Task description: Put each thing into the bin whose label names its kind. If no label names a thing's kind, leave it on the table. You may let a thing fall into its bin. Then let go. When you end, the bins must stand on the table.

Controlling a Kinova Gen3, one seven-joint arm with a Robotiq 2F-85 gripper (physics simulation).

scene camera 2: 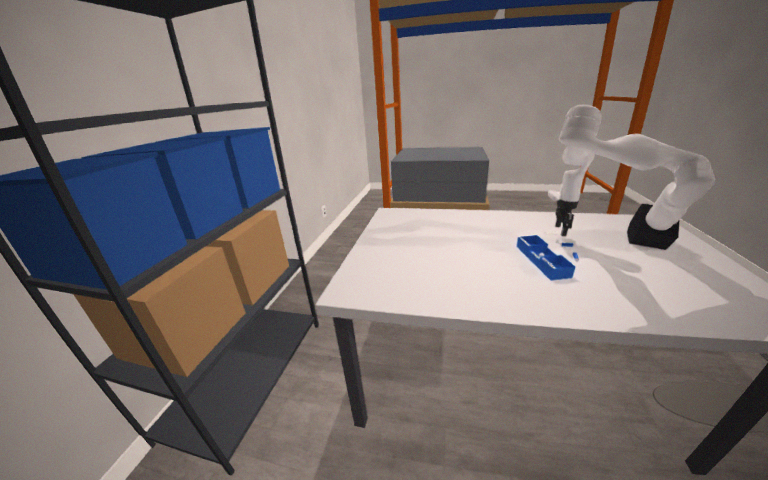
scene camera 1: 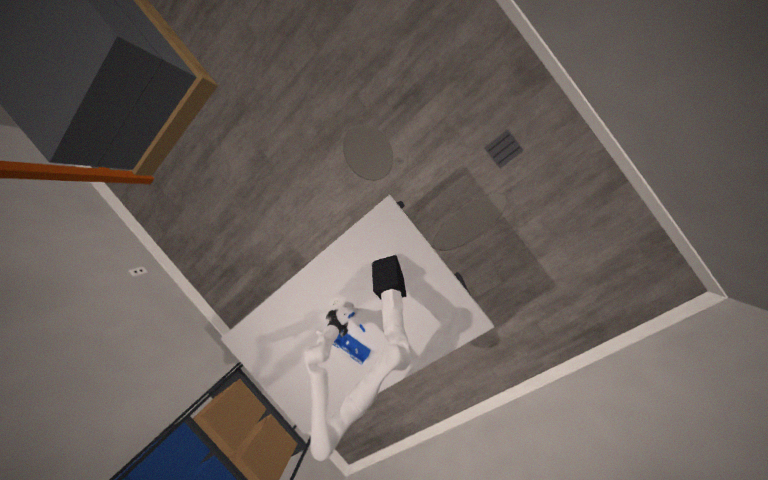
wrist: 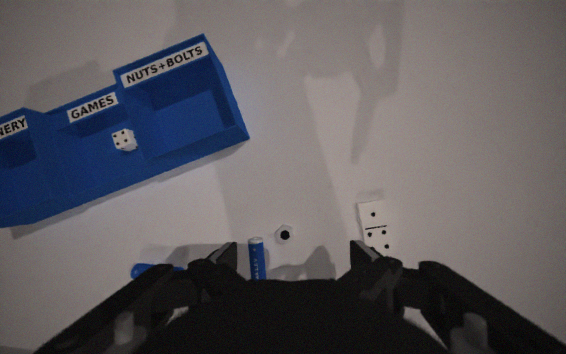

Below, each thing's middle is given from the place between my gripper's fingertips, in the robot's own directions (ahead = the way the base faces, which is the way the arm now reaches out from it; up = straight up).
My gripper is now 80 mm to the left of the white domino (wrist: 372,215) and 50 mm above it. The rest, counted from my hand: three joined blue bins (scene camera 2: 530,246): 170 mm to the left, 110 mm ahead, 30 mm below.
